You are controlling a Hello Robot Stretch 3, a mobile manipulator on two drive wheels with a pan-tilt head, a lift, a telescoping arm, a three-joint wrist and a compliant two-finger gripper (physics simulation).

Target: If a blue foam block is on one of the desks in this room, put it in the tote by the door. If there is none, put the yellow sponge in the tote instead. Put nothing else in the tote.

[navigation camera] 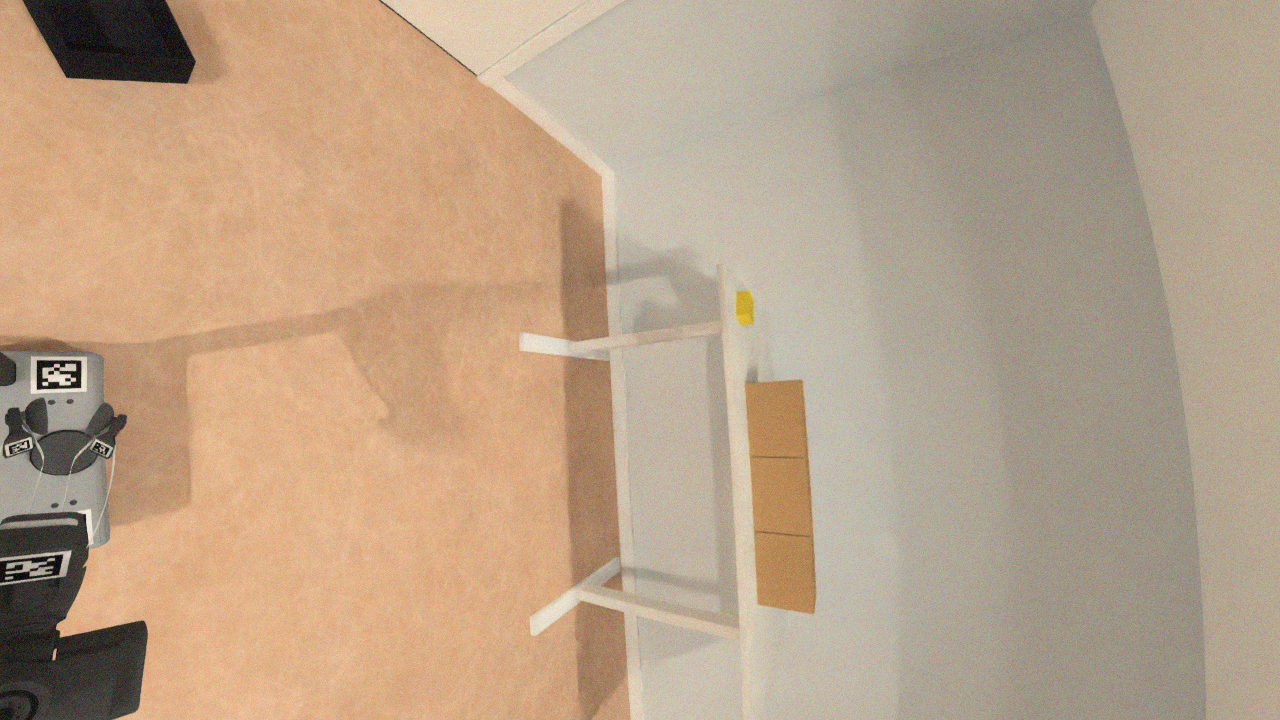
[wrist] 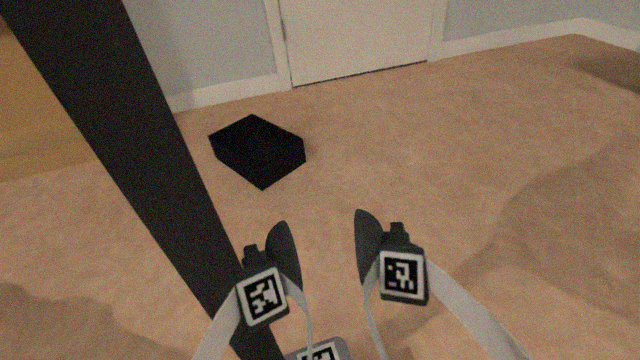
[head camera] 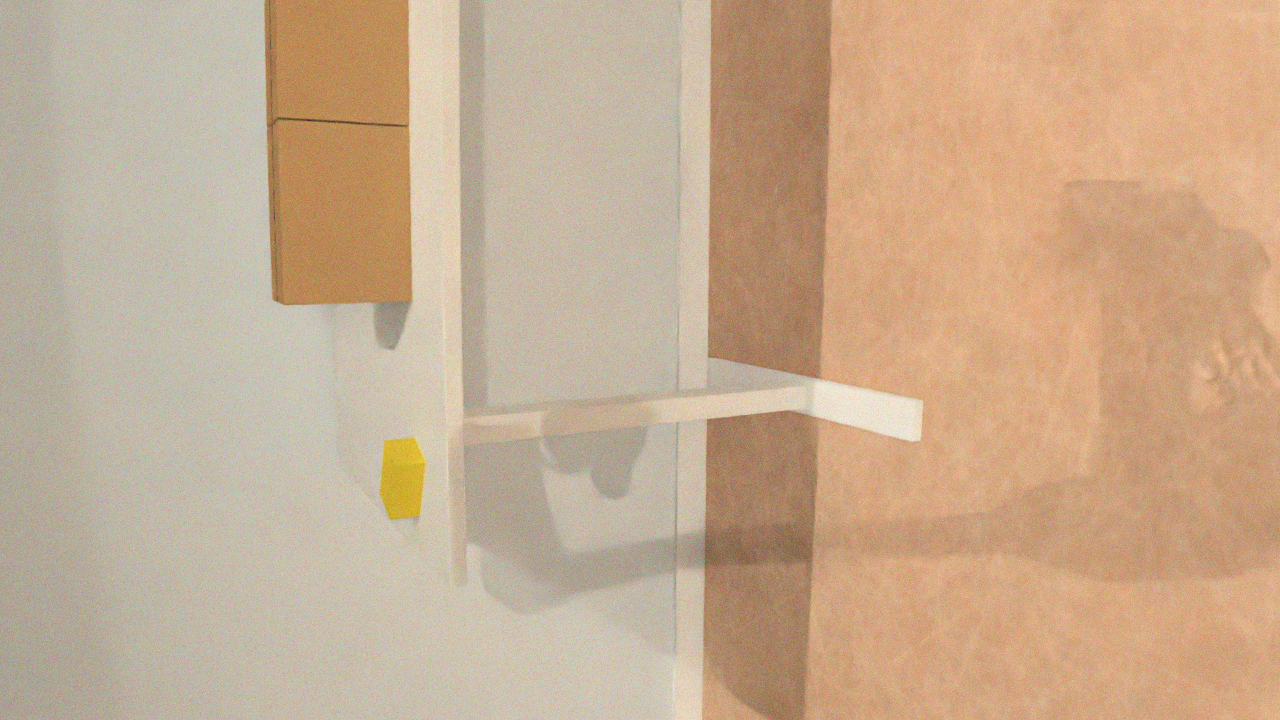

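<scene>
A yellow sponge (head camera: 401, 479) (navigation camera: 744, 307) stands near one end of a white desk (head camera: 454, 268) (navigation camera: 737, 483), apart from the brown boxes. A black tote (navigation camera: 129, 68) (wrist: 260, 152) is on the floor, at the top left in the navigation view and left of centre in the wrist view, near the door (wrist: 360, 35). My gripper (navigation camera: 68, 420) (wrist: 324, 240) is open with floor showing between its fingers. It is well away from the desk and the sponge. No blue foam block shows in these views.
Brown boxes (head camera: 344, 214) (navigation camera: 780, 497) stand in a row on the desk. White desk legs (head camera: 863, 410) (navigation camera: 547, 343) reach out over the floor. A dark post (wrist: 150, 150) crosses the left of the wrist view, with a brown surface (wrist: 35, 115) beyond it.
</scene>
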